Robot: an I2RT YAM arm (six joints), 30 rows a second.
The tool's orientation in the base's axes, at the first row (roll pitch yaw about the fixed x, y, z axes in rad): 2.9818 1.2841 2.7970
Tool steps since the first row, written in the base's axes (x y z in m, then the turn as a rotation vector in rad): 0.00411 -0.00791 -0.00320 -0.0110 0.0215 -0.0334; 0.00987 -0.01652 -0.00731 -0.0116 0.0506 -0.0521; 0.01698 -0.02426 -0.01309 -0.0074 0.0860 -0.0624; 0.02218 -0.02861 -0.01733 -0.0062 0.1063 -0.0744; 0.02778 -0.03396 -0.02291 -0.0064 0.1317 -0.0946; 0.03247 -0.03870 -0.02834 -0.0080 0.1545 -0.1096; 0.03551 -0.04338 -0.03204 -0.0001 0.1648 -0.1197; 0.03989 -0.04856 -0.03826 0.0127 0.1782 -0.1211
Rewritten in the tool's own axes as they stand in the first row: 0.00122 -0.00712 0.00612 0.0370 0.0175 -0.0047; 0.00281 -0.01466 0.01418 0.0579 0.0451 -0.0050; 0.00572 -0.02116 0.02383 0.0700 0.0801 -0.0042; 0.00799 -0.02463 0.03067 0.0832 0.0997 -0.0032; 0.01134 -0.02906 0.03843 0.1050 0.1237 -0.0020; 0.01484 -0.03307 0.04518 0.1220 0.1451 -0.0032; 0.01714 -0.03725 0.04988 0.1306 0.1562 0.0053; 0.02144 -0.04177 0.05664 0.1298 0.1717 0.0155
